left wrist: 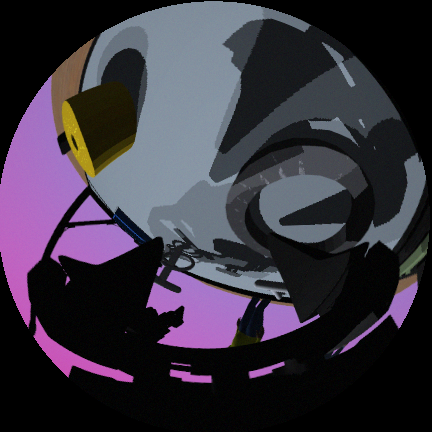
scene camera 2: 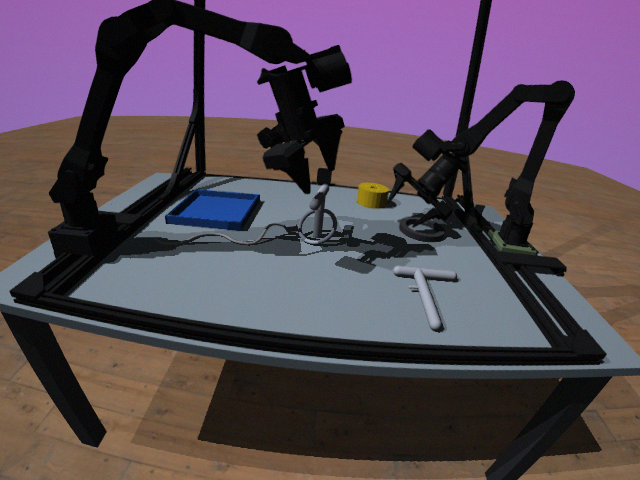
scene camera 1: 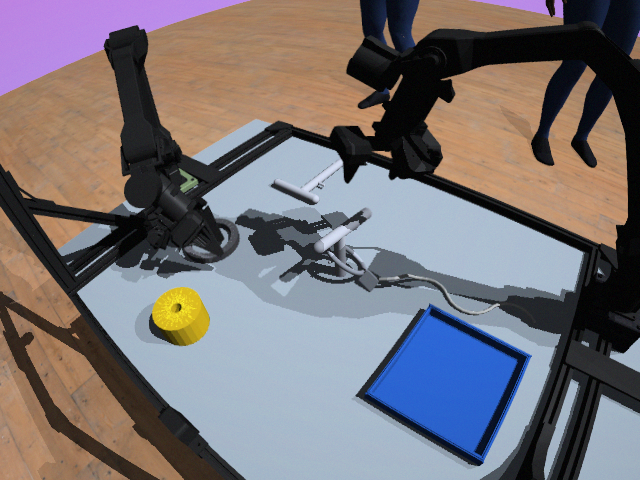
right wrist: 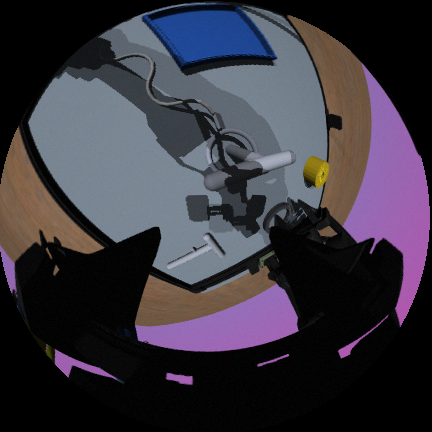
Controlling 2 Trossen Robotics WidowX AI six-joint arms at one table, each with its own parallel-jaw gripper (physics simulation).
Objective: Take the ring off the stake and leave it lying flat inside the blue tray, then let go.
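Pixels of known places: left gripper, fingertip midpoint: [left wrist: 215, 240] [scene camera 2: 399, 214] [scene camera 1: 222, 247] [right wrist: 286, 207]; right gripper, fingertip midpoint: [left wrist: 175, 309] [scene camera 2: 320, 181] [scene camera 1: 369, 179] [right wrist: 216, 232]; left arm's base at its link origin: [scene camera 2: 512, 240] [right wrist: 269, 259]; right arm's base at its link origin: [scene camera 2: 82, 222] [scene camera 1: 619, 300].
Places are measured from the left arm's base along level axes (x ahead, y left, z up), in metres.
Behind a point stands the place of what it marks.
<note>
The light grey T-topped stake [scene camera 1: 333, 238] {x 0.502, y 0.045, z 0.075 m} [scene camera 2: 318, 219] {x 0.496, y 0.075, z 0.014 m} [right wrist: 280, 160] {x 0.498, y 0.046, z 0.078 m} stands upright. The light grey ring [scene camera 2: 335, 226] {x 0.456, y 0.089, z 0.009 m} [right wrist: 209, 151] {x 0.509, y 0.105, z -0.023 m} stands on edge around its post, with a small block [scene camera 1: 367, 280] {x 0.554, y 0.071, z -0.016 m} and cord attached. The blue tray [scene camera 1: 449, 382] {x 0.772, y -0.003, z -0.026 m} [scene camera 2: 214, 209] {x 0.776, y 0.006, z -0.026 m} [right wrist: 210, 35] is empty. A dark grey thick ring [scene camera 1: 235, 240] {x 0.286, y -0.013, z -0.018 m} [scene camera 2: 419, 237] {x 0.252, y 0.015, z -0.024 m} [left wrist: 237, 200] {x 0.277, y -0.075, z -0.017 m} lies flat on the table; my left gripper [scene camera 2: 403, 210] {x 0.300, y -0.052, z 0.001 m} [left wrist: 215, 240] {x 0.300, y -0.052, z 0.001 m} is open and low beside it, one finger overlapping it in view. My right gripper [scene camera 1: 371, 178] {x 0.492, y 0.151, z 0.125 m} [scene camera 2: 319, 179] {x 0.492, y 0.151, z 0.125 m} [right wrist: 216, 232] {x 0.492, y 0.151, z 0.125 m} is open and empty, above the stake.
A yellow cylinder [scene camera 1: 180, 316] {x 0.387, y -0.207, z 0.018 m} [scene camera 2: 373, 196] {x 0.367, y -0.157, z 0.005 m} [left wrist: 110, 125] {x 0.331, y -0.174, z -0.006 m} [right wrist: 316, 172] {x 0.386, y -0.163, z 0.016 m} stands near the left gripper. A second T-shaped grey piece [scene camera 1: 294, 190] {x 0.267, y 0.175, z -0.015 m} [scene camera 2: 424, 299] {x 0.282, y 0.279, z -0.017 m} lies on the table. The pale cord [scene camera 1: 449, 302] {x 0.694, y 0.130, z -0.028 m} [scene camera 2: 248, 242] {x 0.633, y 0.151, z -0.026 m} snakes towards the right arm's base. Black frame rails edge the table.
</note>
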